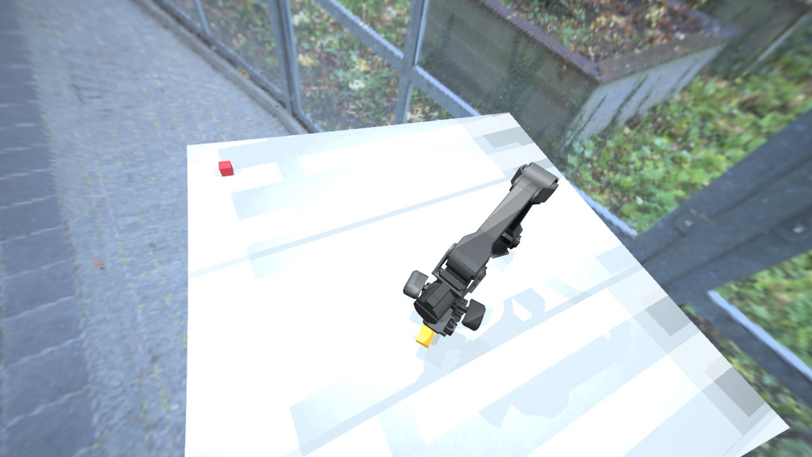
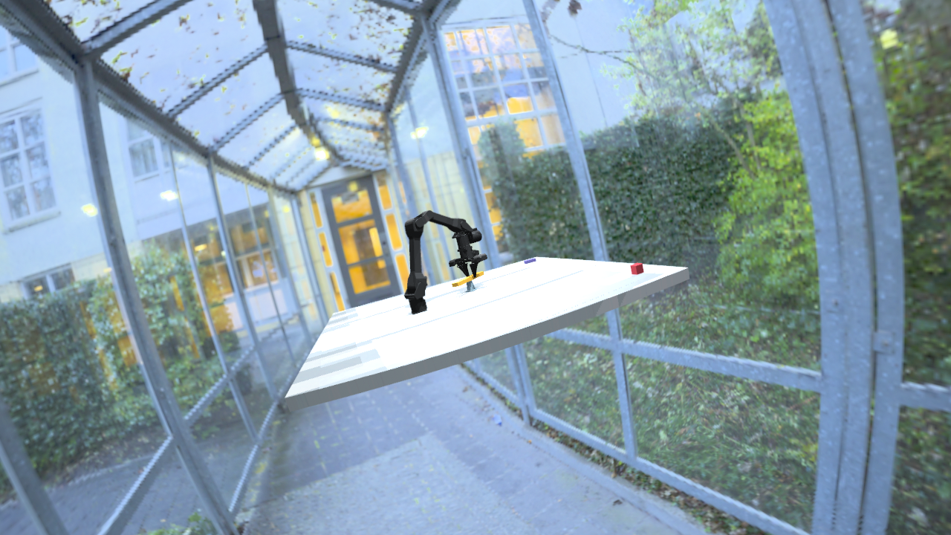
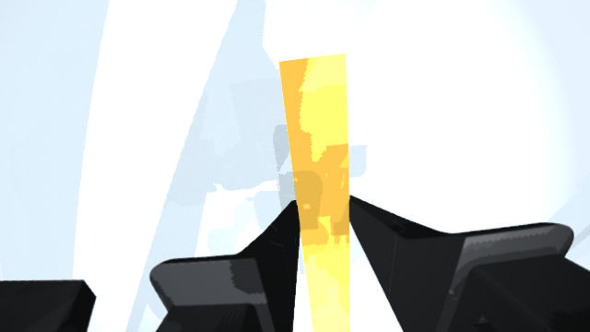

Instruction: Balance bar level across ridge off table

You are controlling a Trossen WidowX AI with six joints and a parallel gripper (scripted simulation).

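Right now my gripper tip is 20 mm past the bar and 20 mm to the left of it. From my gripper tip the other things lie so: purple piece: 450 mm ahead, 340 mm to the left, 50 mm below; red cube: 450 mm ahead, 660 mm to the right, 40 mm below.
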